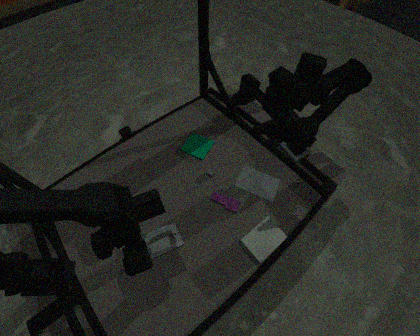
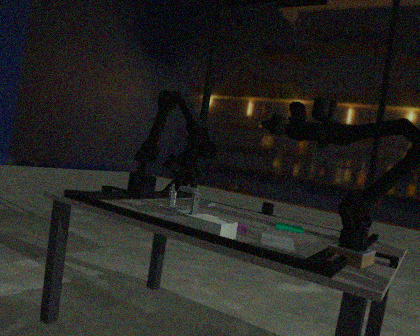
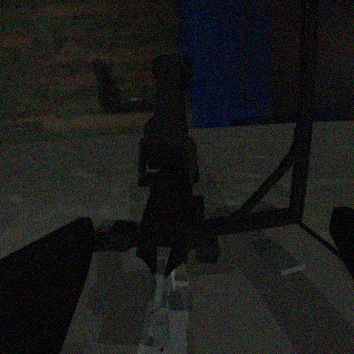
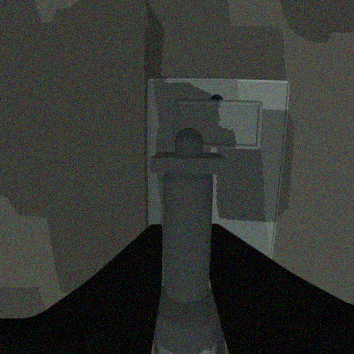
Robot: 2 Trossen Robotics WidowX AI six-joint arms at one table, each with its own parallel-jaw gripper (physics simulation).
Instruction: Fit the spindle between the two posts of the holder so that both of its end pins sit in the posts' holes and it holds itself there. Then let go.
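Observation:
The pale holder stands on the table at the front left, a flat base with two upright posts. My right gripper is shut on the grey spindle and holds it low over the holder, along the line of the posts. The spindle's rounded end pin shows at the near post's top edge; I cannot tell whether it sits in a hole. My left gripper is open and empty, high over the far right side.
A green tile, a small grey cube, a purple block, a grey flat plate and a white block lie mid-table. A black frame with an upright post borders it.

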